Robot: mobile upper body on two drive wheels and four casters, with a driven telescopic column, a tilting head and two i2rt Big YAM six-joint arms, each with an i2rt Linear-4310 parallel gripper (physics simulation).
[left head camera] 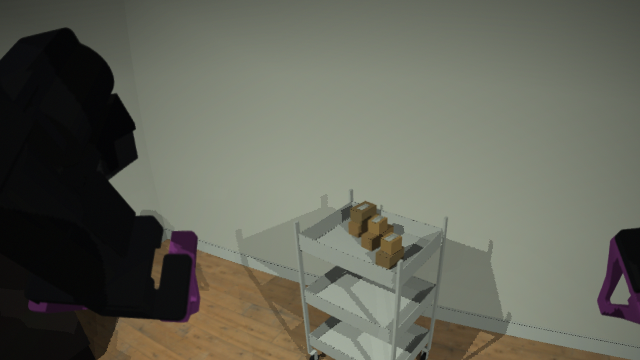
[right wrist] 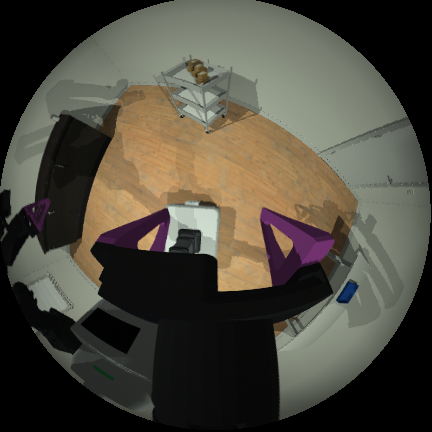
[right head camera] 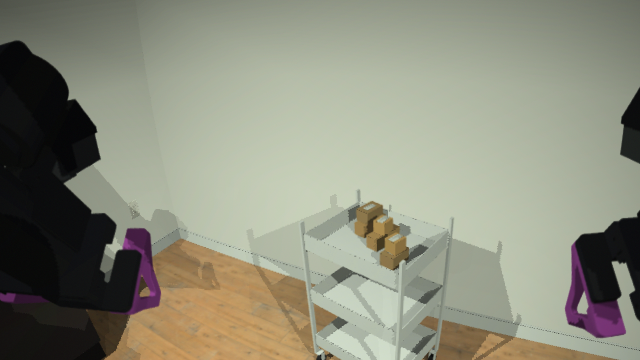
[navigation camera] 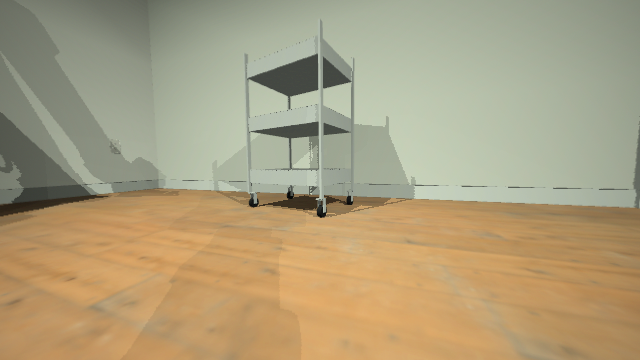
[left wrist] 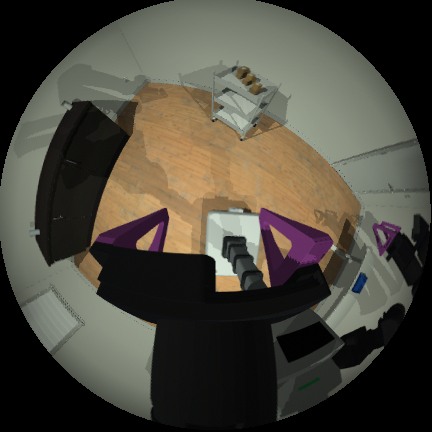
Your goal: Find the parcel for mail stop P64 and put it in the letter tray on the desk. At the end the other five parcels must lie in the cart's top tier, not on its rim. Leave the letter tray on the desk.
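Places are measured from the left arm's base along level axes (x ahead, y left, z up), in centimetres.
Where they show: left gripper, fingertip midpoint: (left head camera: 148, 302) (right wrist: 45, 200) (right head camera: 115, 296) (left wrist: 213, 212); right gripper, fingertip midpoint: (right wrist: 214, 212) (right head camera: 617, 309) (left wrist: 377, 223).
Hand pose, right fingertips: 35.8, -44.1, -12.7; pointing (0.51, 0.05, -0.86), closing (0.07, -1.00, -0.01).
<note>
Each offset is from my right fingertips to the top centre of the thing, as dx, dy, dz. Level surfaces: height alone.
Brown parcels @(+96.6, +16.5, -52.0) (left head camera: 391, 243) (right head camera: 395, 244) (left wrist: 243, 72) (right wrist: 201, 77) stand in three two-high stacks in the top tier of the white cart (left head camera: 345, 259) (right head camera: 350, 260) (left wrist: 213, 95) (right wrist: 182, 82) (navigation camera: 285, 57). The upper ones bear pale labels, too small to read. The blue letter tray @(-85.5, -160.5, -49.8) (left wrist: 359, 283) (right wrist: 347, 292) is on the desk @(dz -56.3) (left wrist: 345, 296) (right wrist: 320, 321), at the lower right of both wrist views. My left gripper (left wrist: 213, 212) is open and empty, well short of the cart. My right gripper (right wrist: 214, 212) is also open and empty, well short of the cart.
The cart stands on casters near the back wall, with two lower tiers below the parcels. A long dark cabinet (left wrist: 80, 165) (right wrist: 70, 185) stands along the left side in the wrist views. A blind-covered window (left wrist: 52, 320) (right wrist: 50, 295) shows at lower left.
</note>
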